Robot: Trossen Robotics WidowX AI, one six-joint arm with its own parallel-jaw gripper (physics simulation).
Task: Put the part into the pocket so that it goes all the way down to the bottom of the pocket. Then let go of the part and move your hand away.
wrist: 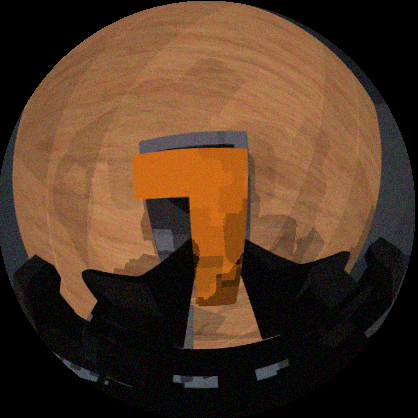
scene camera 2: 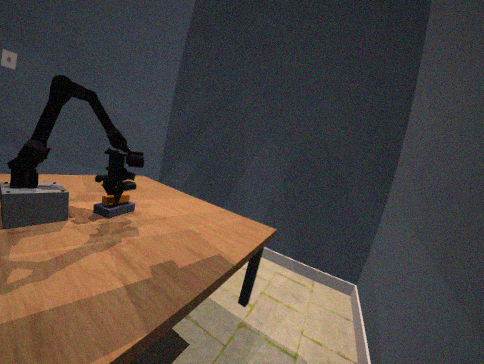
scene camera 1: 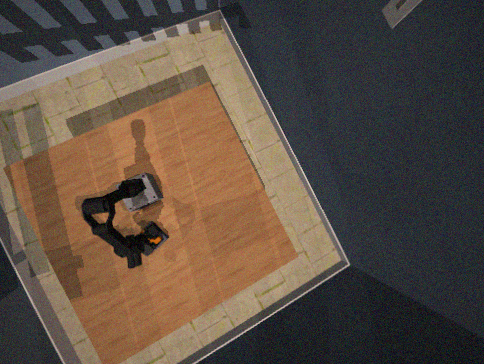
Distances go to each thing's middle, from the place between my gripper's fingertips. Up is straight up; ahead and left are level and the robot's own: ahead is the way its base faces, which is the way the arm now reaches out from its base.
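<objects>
The pocket block (wrist: 169, 217) is 1 cm to the left of my hand, 1 cm ahead of it and 3 cm below it. As for the orange L-shaped block (wrist: 215, 178), I find it 2 cm to the left of my hand and 1 cm ahead of it, and it sits 1 cm above it.
</objects>
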